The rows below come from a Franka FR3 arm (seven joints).
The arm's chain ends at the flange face. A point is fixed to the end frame.
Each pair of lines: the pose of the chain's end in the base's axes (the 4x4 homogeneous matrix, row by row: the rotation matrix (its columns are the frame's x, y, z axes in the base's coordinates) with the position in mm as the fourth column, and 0 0 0 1 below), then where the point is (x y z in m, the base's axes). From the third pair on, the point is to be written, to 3 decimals.
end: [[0.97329 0.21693 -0.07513 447.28], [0.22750 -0.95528 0.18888 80.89], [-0.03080 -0.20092 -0.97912 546.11], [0 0 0 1]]
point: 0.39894 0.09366 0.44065
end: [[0.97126 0.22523 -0.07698 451.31], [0.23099 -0.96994 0.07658 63.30], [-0.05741 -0.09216 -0.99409 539.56], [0 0 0 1]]
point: 0.40283 0.06368 0.43339
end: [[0.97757 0.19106 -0.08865 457.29], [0.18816 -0.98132 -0.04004 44.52], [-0.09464 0.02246 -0.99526 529.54], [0 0 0 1]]
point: 0.407 0.034 0.425
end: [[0.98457 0.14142 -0.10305 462.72], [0.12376 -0.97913 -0.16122 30.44], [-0.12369 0.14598 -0.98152 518.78], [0 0 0 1]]
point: 0.411 0.009 0.416
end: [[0.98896 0.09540 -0.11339 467.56], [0.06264 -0.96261 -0.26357 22.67], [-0.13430 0.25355 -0.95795 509.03], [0 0 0 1]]
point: 0.415 -0.007 0.409
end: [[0.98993 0.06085 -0.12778 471.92], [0.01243 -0.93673 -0.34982 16.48], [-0.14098 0.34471 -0.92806 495.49], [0 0 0 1]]
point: 0.417 -0.021 0.399
